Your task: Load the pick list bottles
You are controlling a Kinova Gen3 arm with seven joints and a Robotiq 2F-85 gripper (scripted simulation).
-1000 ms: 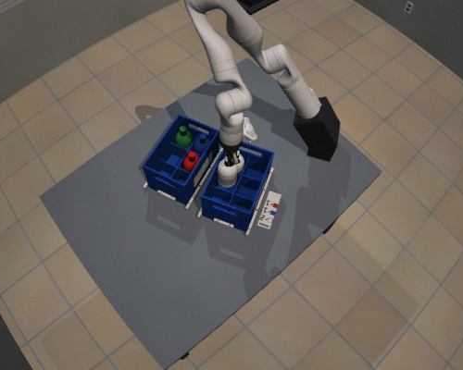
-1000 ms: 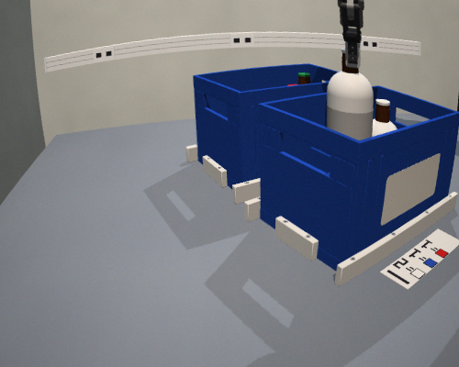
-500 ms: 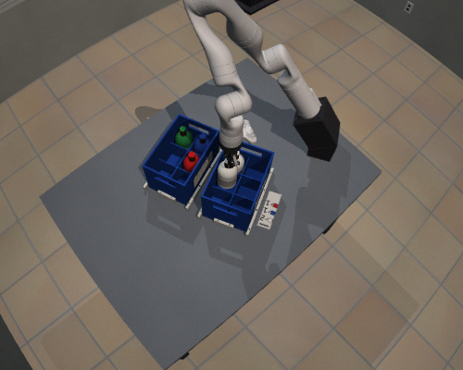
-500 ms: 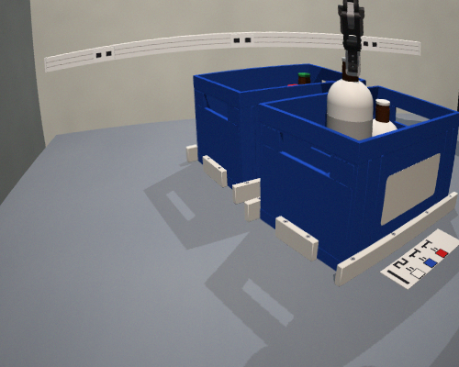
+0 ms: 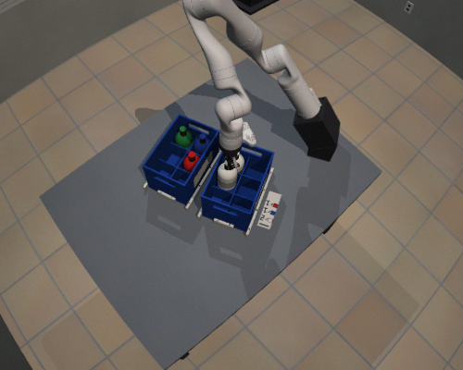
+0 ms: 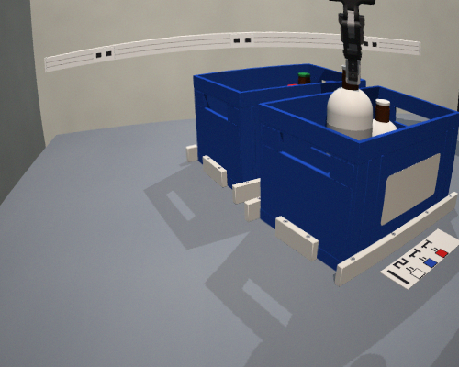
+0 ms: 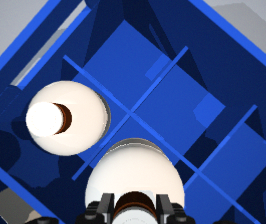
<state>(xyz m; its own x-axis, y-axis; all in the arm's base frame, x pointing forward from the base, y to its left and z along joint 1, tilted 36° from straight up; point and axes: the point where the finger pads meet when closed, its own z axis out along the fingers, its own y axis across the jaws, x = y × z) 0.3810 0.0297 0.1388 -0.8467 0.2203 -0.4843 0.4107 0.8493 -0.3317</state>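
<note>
Now: the white bottle 80 mm behind my hand, 40 mm to the right of it and 130 mm below it. From my hand the other things lie so: pick list (60 mm behind, 170 mm to the left, 220 mm below); then red-label bottle (50 mm ahead, 150 mm to the right, 130 mm below); then blue-label bottle (30 mm behind, 180 mm to the right, 130 mm below).
</note>
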